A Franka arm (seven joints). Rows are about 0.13 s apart.
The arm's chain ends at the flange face. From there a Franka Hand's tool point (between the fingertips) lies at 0.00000 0.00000 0.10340 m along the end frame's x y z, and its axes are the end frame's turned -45 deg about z.
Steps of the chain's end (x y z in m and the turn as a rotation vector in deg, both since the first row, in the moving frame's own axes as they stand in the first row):
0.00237 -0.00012 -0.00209 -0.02 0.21 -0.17
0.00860 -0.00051 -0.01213 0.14 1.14 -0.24
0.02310 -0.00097 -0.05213 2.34 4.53 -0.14
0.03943 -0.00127 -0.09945 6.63 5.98 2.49
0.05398 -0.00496 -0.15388 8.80 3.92 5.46
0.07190 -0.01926 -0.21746 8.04 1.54 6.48
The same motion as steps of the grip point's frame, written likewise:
0.00200 0.00188 -0.00209 -0.16 0.13 -0.17
0.00808 0.00699 -0.01215 -0.71 0.91 -0.24
0.02578 0.01843 -0.05254 -1.55 4.86 -0.14
0.04482 0.02651 -0.10070 0.46 8.92 2.49
0.05810 0.02924 -0.15534 3.45 8.99 5.46
0.07709 0.02966 -0.21851 4.60 6.77 6.48

